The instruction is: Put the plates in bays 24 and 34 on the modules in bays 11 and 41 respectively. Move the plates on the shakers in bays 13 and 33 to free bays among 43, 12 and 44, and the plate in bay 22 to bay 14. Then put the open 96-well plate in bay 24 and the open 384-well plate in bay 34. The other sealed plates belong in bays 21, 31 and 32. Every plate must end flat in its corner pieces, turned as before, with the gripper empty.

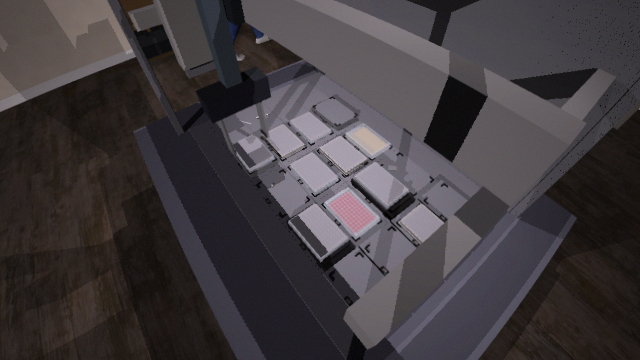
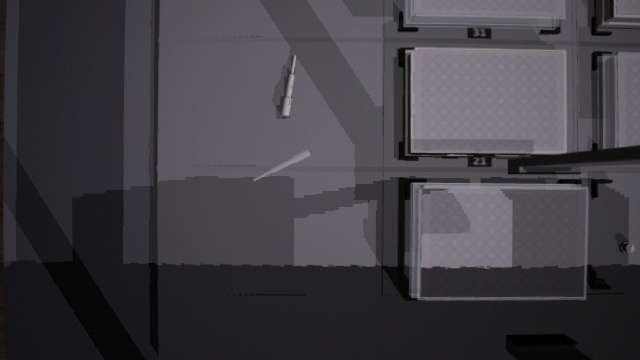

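Where they show: gripper, fingertip midpoint: (image 1: 249, 142) (image 2: 536, 254); robot's base, link origin: (image 2: 401, 286).
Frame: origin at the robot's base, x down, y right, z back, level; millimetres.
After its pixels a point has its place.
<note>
A clear-rimmed plate (image 1: 254, 154) @(x -33, y -41, z -84 mm) (image 2: 550, 240) @(x -33, y -45, z -98 mm) lies in bay 11, partly in shadow, and looks flat. My gripper (image 1: 248, 143) @(x -65, y -43, z -63 mm) (image 2: 542, 255) @(x -65, y -43, z -63 mm) is above it, open, jaws apart from its long sides. Plates stand on the dark shakers in bay 13 (image 1: 320, 230) @(x -37, y -45, z -398 mm) and bay 33 (image 1: 382, 184) @(x -37, y -255, z -393 mm). Pale plates are in bay 21 (image 1: 285, 141) @(x -14, y -152, z -78 mm) (image 2: 487, 100) @(x -14, y -150, z -62 mm), bay 31 (image 1: 310, 126) @(x -14, y -255, z -70 mm) (image 2: 485, 6) @(x -14, y -224, z -61 mm), bay 22 (image 1: 314, 172) @(x -14, y -148, z -235 mm) (image 2: 631, 100) @(x -14, y -152, z -180 mm), bay 32 (image 1: 342, 154) @(x -16, y -255, z -232 mm) and bay 34 (image 1: 422, 221) @(x -29, y -258, z -531 mm). A pink plate (image 1: 352, 212) @(x -12, y -147, z -398 mm) is in bay 23, a yellowish plate (image 1: 367, 140) @(x -14, y -357, z -233 mm) in bay 42. The module (image 1: 335, 110) @(x -19, y -369, z -61 mm) in bay 41 is bare.
Two thin white tools (image 2: 288, 95) @(x -6, y -155, z 94 mm) (image 2: 282, 165) @(x -5, y -99, z 98 mm) lie on the deck left of the bays. A small round piece (image 2: 626, 247) @(x -4, y -32, z -188 mm) lies in bay 12. A wide beige beam (image 1: 370, 65) crosses above the deck's far side; another beige part (image 1: 425, 270) @(x -400, y 20, z -623 mm) hides some of the near right.
</note>
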